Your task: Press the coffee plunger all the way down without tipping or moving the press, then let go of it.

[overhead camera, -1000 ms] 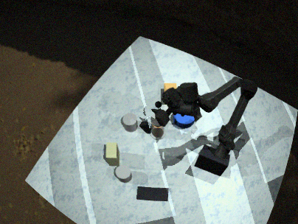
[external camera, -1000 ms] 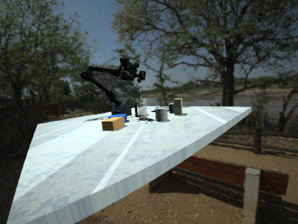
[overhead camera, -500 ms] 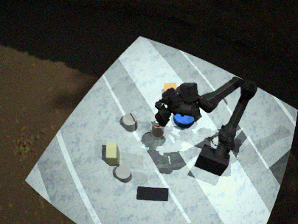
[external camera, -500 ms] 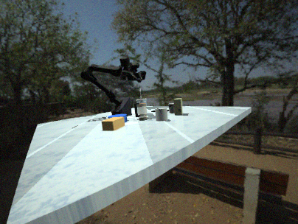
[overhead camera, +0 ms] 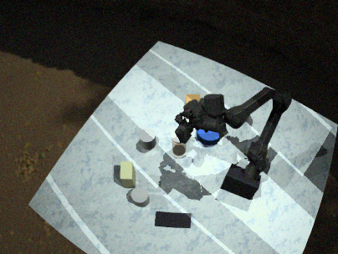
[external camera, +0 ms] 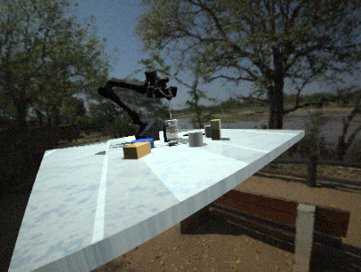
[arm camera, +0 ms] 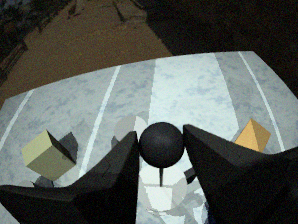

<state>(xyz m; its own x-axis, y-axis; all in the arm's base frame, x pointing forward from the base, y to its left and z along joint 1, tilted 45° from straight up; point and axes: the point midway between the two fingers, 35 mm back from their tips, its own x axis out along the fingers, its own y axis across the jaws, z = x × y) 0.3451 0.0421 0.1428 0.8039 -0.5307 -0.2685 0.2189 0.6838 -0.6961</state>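
The coffee press is 10 mm behind my gripper tip, 10 mm to the right of it and 130 mm below it. The rest, counted from my gripper tip: yellow block (130 mm ahead, 220 mm to the left, 200 mm below); then dark flat slab (120 mm behind, 330 mm to the left, 250 mm below).
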